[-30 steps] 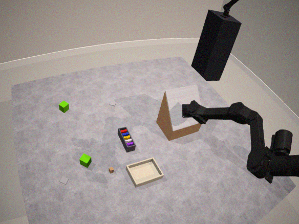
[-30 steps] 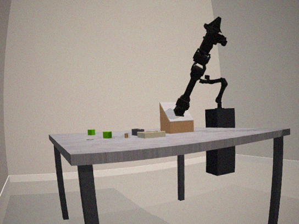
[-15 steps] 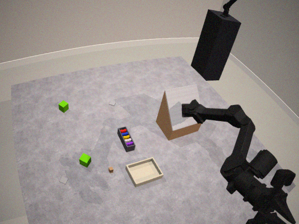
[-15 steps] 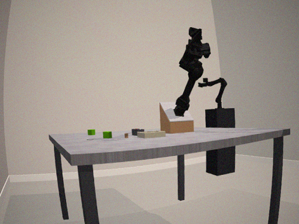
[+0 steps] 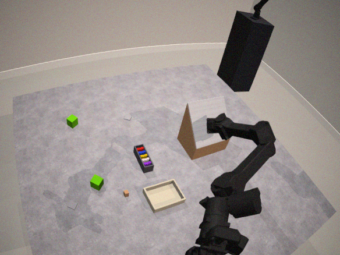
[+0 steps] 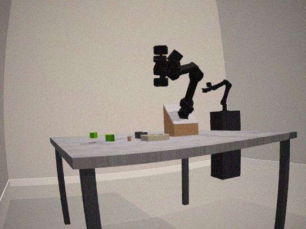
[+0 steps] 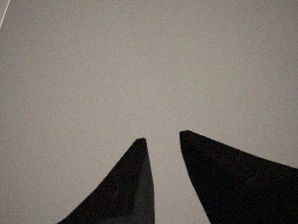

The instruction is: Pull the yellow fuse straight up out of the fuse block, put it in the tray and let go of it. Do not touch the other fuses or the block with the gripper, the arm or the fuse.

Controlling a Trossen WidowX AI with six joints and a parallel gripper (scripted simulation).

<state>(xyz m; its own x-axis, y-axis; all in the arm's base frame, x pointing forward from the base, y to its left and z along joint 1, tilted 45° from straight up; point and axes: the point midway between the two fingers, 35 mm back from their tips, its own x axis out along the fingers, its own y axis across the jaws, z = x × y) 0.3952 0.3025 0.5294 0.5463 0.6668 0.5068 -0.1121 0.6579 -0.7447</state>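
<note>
The yellow fuse is 59 cm to the right of my gripper tip, 32 cm below it and 9 cm behind it. From my gripper tip the other things lie so: cube (44 cm to the right, 34 cm below, 2 cm ahead); then tray (40 cm to the right, 35 cm below, 11 cm behind).
</note>
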